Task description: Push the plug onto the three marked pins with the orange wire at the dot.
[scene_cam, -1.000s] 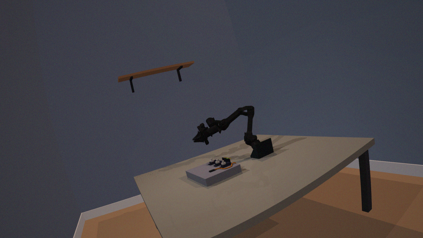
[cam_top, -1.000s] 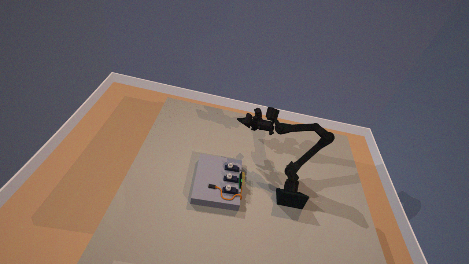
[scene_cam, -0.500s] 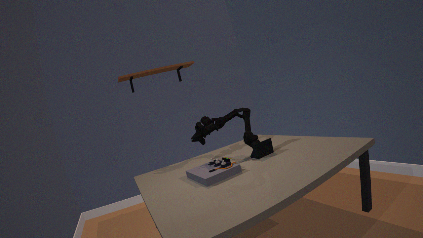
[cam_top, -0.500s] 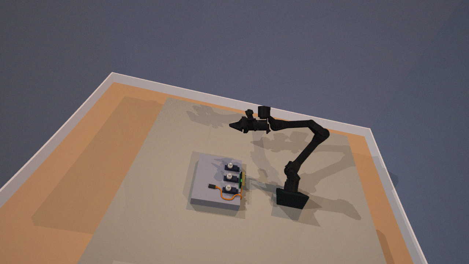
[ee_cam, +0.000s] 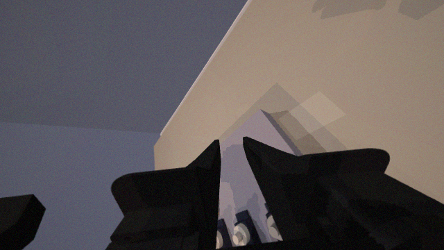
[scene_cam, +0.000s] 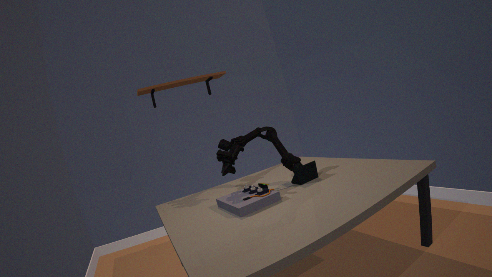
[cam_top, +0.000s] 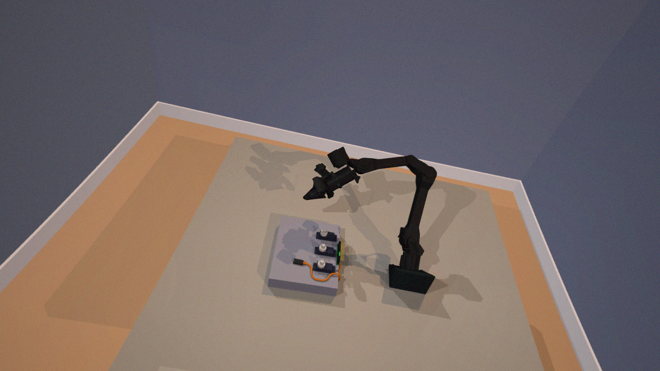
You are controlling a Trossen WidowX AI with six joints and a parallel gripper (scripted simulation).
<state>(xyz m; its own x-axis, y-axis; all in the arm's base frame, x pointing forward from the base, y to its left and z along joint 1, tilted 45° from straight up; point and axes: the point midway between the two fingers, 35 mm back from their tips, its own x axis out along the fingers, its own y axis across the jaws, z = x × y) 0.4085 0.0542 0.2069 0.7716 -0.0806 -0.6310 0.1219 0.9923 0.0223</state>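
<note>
Right now my gripper tip is 18 cm past the green band, 13 cm to the right of it and 10 cm above it. Round my gripper tip: grey printed holder: 15 cm below, 14 cm to the left, 2 cm behind.
</note>
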